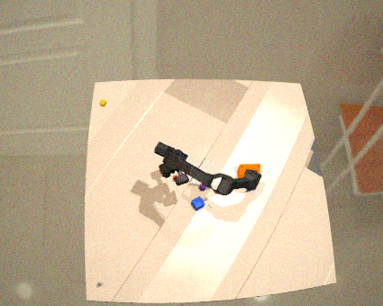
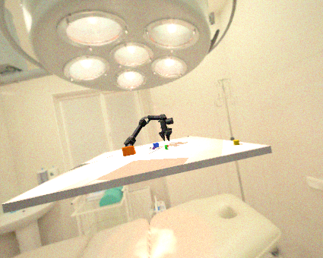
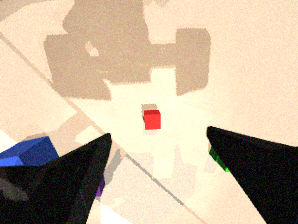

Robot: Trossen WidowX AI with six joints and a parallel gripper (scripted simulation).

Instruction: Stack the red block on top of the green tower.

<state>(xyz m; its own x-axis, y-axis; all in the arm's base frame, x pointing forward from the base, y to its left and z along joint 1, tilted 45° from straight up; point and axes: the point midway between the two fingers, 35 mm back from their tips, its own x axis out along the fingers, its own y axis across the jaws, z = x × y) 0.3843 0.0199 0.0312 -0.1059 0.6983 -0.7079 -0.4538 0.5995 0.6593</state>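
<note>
Now: gripper tip 50 mm above the red block and 10 mm past it. The rest, counted from my gripper tip: blue block: 130 mm to the left, 120 mm behind, 40 mm below; then yellow block: 450 mm ahead, 420 mm to the right, 50 mm below; then purple piece: 140 mm behind, 50 mm below, 40 mm to the left.
</note>
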